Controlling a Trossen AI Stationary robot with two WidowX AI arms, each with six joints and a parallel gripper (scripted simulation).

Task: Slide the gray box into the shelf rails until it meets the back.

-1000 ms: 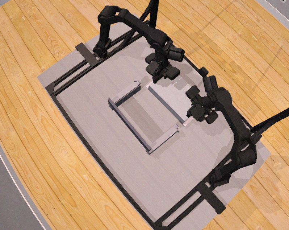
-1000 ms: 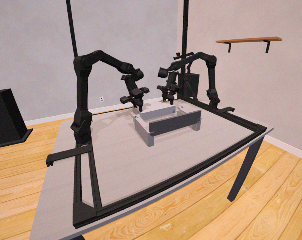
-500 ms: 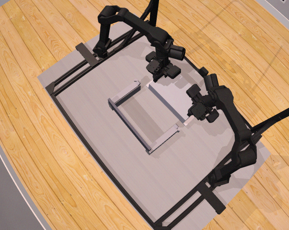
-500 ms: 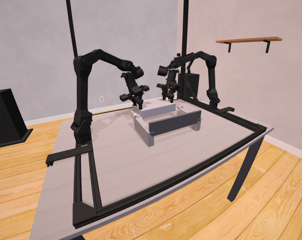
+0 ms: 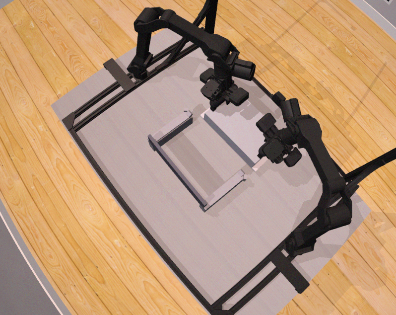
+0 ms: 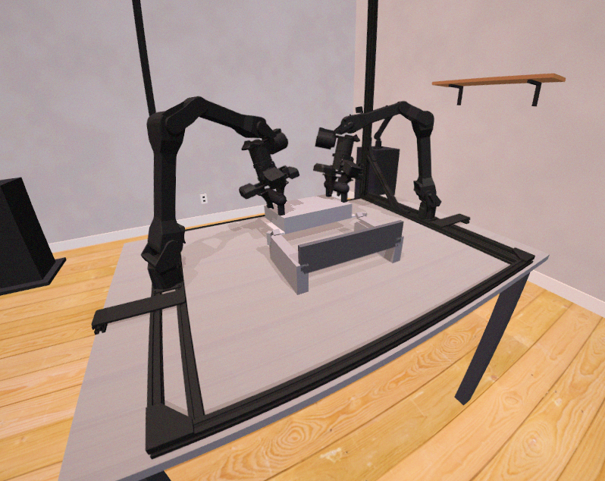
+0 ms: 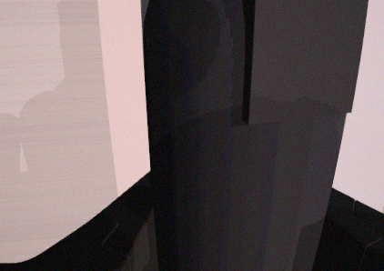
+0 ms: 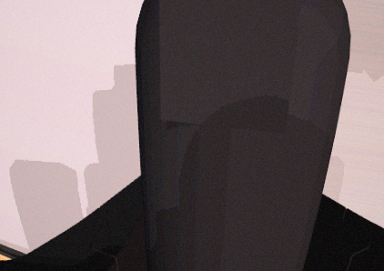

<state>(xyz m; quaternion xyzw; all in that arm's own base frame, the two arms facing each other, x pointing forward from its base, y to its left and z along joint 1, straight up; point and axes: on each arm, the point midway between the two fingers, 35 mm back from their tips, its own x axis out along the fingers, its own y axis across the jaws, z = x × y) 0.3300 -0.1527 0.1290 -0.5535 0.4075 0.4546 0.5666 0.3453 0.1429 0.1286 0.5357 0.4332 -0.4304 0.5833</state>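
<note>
The gray box is 120 mm to the right of my left hand, 50 mm below it and 10 mm ahead of it. Round my left hand: dark back wall of shelf 310 mm ahead, 140 mm to the right, 60 mm below.
My right gripper is now 12 cm to the right of the gray box and 5 cm above it. From my right hand the other things lie so: dark back wall of shelf 30 cm ahead, 10 cm to the left, 6 cm below.
</note>
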